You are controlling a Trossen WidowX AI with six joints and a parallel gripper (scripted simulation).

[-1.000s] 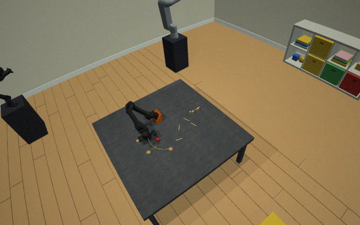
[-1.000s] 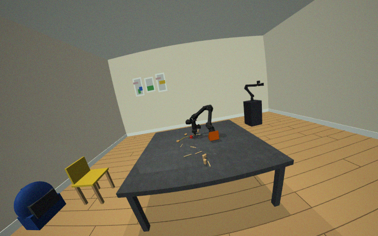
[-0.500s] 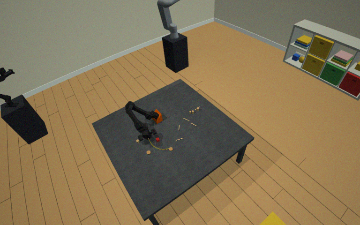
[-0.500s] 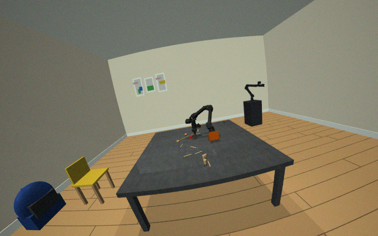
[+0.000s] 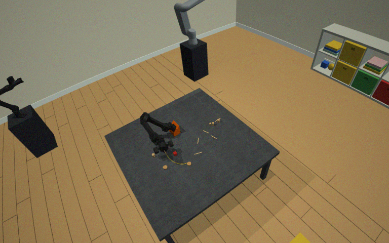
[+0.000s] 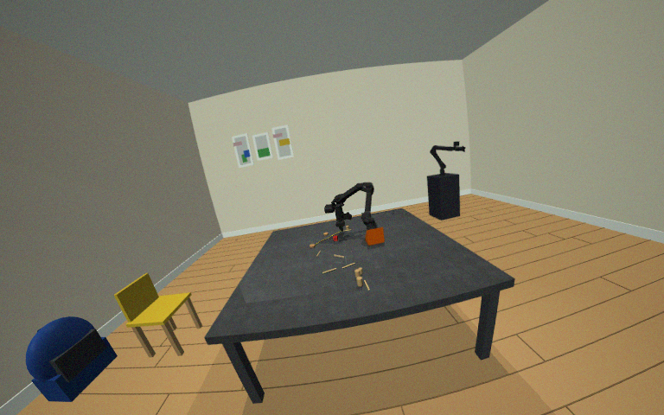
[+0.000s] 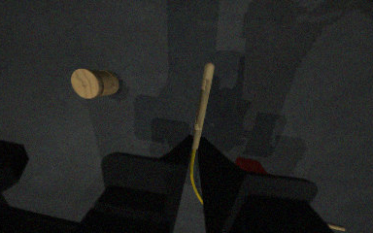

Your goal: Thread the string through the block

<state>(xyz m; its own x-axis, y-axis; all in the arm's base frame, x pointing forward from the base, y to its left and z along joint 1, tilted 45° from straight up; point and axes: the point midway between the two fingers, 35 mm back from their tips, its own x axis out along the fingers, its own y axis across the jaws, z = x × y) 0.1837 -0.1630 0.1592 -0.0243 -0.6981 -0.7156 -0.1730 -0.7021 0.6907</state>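
Right now the red block is 6 cm ahead of my gripper tip, 7 cm to the left of it and 2 cm below it. Round my gripper tip: round wooden button: 24 cm ahead, 10 cm to the left, 3 cm below; then thin wooden stick: 2 cm behind.
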